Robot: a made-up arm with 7 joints. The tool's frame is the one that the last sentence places. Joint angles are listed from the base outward.
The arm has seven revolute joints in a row. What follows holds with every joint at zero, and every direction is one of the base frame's.
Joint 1 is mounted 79.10 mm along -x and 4.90 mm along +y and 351.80 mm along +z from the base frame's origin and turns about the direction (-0.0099, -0.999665, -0.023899).
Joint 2 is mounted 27.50 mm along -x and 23.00 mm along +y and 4.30 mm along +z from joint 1 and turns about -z.
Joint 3 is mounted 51.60 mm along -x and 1.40 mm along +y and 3.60 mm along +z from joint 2 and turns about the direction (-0.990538, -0.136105, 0.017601).
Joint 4 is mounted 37.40 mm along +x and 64.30 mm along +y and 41.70 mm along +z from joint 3 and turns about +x.
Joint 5 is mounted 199.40 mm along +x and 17.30 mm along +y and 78.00 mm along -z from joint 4 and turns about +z.
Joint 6 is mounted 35.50 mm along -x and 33.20 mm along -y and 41.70 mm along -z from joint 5 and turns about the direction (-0.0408, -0.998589, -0.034).
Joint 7 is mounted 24.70 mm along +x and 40.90 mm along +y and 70.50 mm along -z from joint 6 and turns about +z.
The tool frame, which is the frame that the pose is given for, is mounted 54.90 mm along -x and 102.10 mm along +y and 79.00 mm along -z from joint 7; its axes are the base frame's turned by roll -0.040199, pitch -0.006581 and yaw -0.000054 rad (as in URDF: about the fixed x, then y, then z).
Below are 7 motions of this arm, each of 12 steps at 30 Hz.
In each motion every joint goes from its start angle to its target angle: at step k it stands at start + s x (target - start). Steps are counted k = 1, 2, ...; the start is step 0. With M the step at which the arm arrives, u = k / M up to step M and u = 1 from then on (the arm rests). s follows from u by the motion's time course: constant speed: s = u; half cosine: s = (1 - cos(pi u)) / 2; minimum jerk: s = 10 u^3 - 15 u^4 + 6 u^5.
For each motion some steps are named. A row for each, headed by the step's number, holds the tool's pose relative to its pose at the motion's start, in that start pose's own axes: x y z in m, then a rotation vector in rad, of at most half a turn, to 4 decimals.
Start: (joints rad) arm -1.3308 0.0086 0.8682 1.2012 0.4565 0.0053 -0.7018
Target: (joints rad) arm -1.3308 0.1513 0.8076 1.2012 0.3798 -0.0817 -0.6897
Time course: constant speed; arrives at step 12
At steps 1, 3, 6, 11, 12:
1: 0.0032 0.0000 0.0009 0.0001 0.0037 -0.0168
3: 0.0097 -0.0001 0.0029 0.0006 0.0111 -0.0504
6: 0.0193 -0.0004 0.0060 0.0026 0.0227 -0.1005
11: 0.0354 -0.0015 0.0117 0.0088 0.0430 -0.1831
12: 0.0386 -0.0017 0.0129 0.0105 0.0472 -0.1995

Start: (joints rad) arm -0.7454 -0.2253 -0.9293 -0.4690 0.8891 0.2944 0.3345
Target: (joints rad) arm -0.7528 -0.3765 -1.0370 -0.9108 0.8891 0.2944 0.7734
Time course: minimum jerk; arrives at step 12
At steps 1, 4, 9, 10, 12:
1: -0.0007 -0.0002 0.0001 0.0000 0.0016 0.0032
4: -0.0291 -0.0077 0.0033 0.0038 0.0660 0.1335
9: -0.1087 -0.0521 0.0293 0.0503 0.2751 0.5781
10: -0.1148 -0.0579 0.0329 0.0576 0.2953 0.6226
12: -0.1179 -0.0611 0.0348 0.0616 0.3059 0.6458

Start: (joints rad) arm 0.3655 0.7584 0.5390 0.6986 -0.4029 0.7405 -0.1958
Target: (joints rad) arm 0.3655 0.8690 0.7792 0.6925 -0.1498 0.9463 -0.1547
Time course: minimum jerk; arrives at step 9
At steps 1, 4, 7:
1: 0.0004 -0.0005 -0.0006 0.0002 -0.0042 0.0033
4: 0.0148 -0.0185 -0.0178 0.0068 -0.1394 0.1160
7: 0.0331 -0.0442 -0.0375 0.0149 -0.3045 0.2793

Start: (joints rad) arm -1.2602 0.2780 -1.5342 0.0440 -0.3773 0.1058 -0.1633
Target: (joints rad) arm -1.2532 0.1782 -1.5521 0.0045 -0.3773 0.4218 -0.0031
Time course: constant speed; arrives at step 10
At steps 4, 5, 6, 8, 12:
4: 0.0051 -0.0094 -0.0116 -0.0198 -0.1003 0.0634
5: 0.0064 -0.0118 -0.0144 -0.0256 -0.1252 0.0798
6: 0.0077 -0.0143 -0.0172 -0.0317 -0.1500 0.0965
8: 0.0104 -0.0195 -0.0225 -0.0449 -0.1995 0.1305
12: 0.0131 -0.0247 -0.0277 -0.0593 -0.2487 0.1654

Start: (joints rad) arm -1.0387 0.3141 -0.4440 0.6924 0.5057 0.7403 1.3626
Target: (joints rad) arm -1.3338 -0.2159 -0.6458 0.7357 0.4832 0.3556 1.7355
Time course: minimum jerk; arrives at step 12
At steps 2, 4, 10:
2: 0.0009 0.0084 0.0021 0.0325 -0.0030 0.0022
4: 0.0070 0.0483 0.0152 0.1908 -0.0259 0.0103
10: 0.0637 0.1781 0.1095 0.8200 -0.2842 -0.0242

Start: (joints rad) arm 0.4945 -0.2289 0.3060 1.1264 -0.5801 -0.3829 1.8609
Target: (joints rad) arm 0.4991 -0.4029 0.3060 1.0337 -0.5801 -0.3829 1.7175
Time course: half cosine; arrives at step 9
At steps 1, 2, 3, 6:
1: -0.0005 0.0014 -0.0004 0.0032 0.0046 -0.0024
2: -0.0020 0.0053 -0.0016 0.0123 0.0181 -0.0091
3: -0.0043 0.0112 -0.0033 0.0258 0.0390 -0.0192
6: -0.0134 0.0330 -0.0088 0.0714 0.1198 -0.0550

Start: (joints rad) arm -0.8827 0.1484 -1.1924 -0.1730 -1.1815 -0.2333 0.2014
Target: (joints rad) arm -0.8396 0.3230 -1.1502 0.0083 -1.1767 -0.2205 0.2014
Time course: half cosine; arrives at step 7
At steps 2, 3, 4, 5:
2: -0.0019 0.0104 0.0123 0.0456 0.0047 0.0007
3: -0.0042 0.0210 0.0261 0.0942 0.0097 0.0023
4: -0.0069 0.0320 0.0420 0.1483 0.0154 0.0051
5: -0.0096 0.0413 0.0569 0.1972 0.0205 0.0086

